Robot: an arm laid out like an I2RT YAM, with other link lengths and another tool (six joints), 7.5 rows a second.
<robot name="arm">
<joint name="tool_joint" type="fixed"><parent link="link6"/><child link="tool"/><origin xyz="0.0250 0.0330 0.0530" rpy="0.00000 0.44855 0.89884"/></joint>
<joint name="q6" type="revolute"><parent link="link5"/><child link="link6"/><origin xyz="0.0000 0.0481 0.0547" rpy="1.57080 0.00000 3.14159"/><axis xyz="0 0 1"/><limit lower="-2.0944" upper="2.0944"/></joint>
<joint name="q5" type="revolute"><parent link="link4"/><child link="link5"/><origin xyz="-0.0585 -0.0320 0.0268" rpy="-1.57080 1.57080 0.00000"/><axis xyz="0 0 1"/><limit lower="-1.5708" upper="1.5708"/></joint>
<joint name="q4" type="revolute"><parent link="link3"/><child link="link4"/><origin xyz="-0.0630 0.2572 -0.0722" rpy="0.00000 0.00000 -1.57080"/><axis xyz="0 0 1"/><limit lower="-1.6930" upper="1.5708"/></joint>
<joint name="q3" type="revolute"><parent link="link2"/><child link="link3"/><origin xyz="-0.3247 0.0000 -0.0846" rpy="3.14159 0.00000 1.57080"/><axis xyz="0 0 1"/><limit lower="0.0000" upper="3.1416"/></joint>
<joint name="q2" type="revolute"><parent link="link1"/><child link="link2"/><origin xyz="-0.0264 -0.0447 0.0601" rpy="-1.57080 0.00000 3.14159"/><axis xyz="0 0 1"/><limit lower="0.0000" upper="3.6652"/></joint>
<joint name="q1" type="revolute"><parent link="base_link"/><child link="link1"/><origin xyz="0.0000 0.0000 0.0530" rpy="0.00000 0.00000 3.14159"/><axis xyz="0 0 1"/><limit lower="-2.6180" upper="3.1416"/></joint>
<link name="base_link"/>
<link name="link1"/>
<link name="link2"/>
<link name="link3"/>
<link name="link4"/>
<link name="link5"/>
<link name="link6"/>
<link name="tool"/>
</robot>
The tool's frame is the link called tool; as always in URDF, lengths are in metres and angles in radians.
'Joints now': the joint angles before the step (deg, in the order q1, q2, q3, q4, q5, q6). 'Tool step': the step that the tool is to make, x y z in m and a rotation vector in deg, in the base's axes. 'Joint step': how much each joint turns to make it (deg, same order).
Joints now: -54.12 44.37 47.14 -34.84 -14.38 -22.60
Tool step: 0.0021 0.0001 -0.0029 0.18 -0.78 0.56
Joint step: 0.02 -0.14 -0.80 1.06 -0.85 0.35
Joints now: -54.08 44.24 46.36 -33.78 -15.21 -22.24
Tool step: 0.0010 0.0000 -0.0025 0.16 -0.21 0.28
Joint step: 0.05 -0.03 -0.56 0.55 -0.33 0.11
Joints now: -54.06 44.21 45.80 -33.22 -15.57 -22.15
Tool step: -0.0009 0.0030 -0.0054 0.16 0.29 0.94
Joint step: -0.06 -0.70 -1.11 -0.08 -0.78 -0.68
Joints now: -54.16 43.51 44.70 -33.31 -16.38 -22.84
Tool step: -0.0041 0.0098 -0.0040 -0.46 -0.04 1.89
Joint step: 0.06 -2.47 -1.18 -1.26 -1.42 -1.23
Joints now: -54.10 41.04 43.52 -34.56 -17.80 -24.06
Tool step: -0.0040 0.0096 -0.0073 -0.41 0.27 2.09
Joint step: 0.04 -2.51 -1.70 -1.13 -1.49 -1.56
